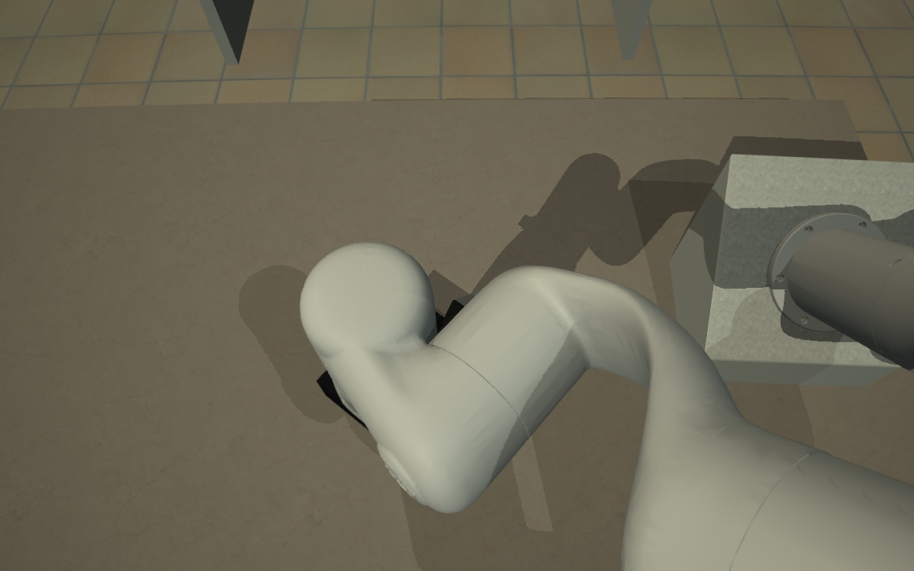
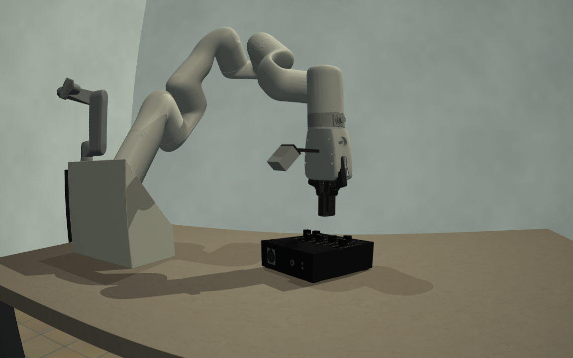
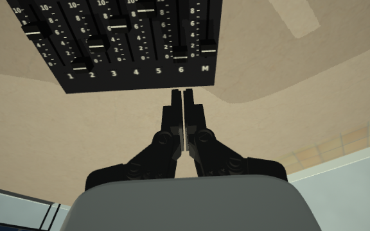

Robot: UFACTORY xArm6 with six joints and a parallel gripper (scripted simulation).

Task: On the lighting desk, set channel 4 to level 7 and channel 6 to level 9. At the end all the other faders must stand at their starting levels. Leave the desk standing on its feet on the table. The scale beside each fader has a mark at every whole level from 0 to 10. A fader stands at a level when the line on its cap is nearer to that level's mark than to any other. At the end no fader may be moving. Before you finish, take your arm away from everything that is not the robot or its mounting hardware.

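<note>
My hand is 5 cm above the channel 6 cap, 2 cm to the left of it and 2 cm past it. From my hand the other things lie so: channel 4 cap: 7 cm to the right, 5 cm below; then master fader cap: 5 cm below, 4 cm behind, 1 cm to the right; then channel 5 cap: 6 cm to the right, 5 cm below, 2 cm behind.
</note>
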